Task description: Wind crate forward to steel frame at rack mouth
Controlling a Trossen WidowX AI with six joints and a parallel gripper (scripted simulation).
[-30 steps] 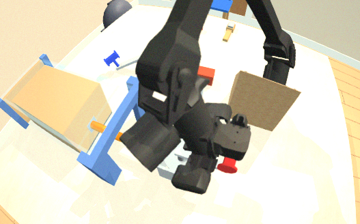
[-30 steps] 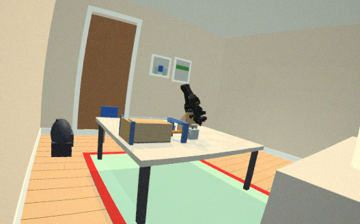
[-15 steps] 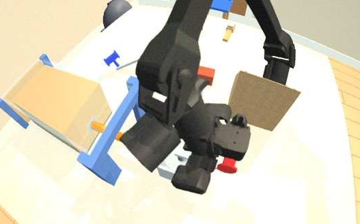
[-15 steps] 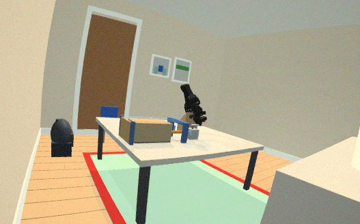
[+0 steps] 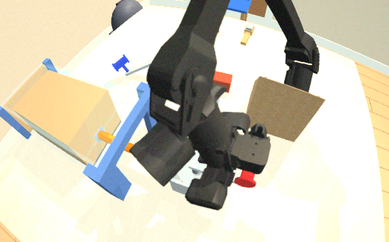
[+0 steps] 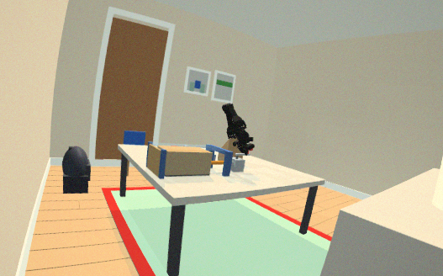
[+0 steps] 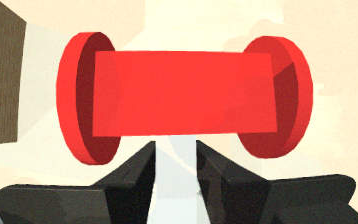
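Right now my gripper tip is 2 cm below the winch handle and 2 cm short of it. Also, from my gripper tip: grey winch (8 cm below, 6 cm ahead, 1 cm to the right); then blue steel frame (24 cm ahead, 2 cm to the right, 1 cm below); then red spool-shaped grip (5 cm above, 2 cm behind).
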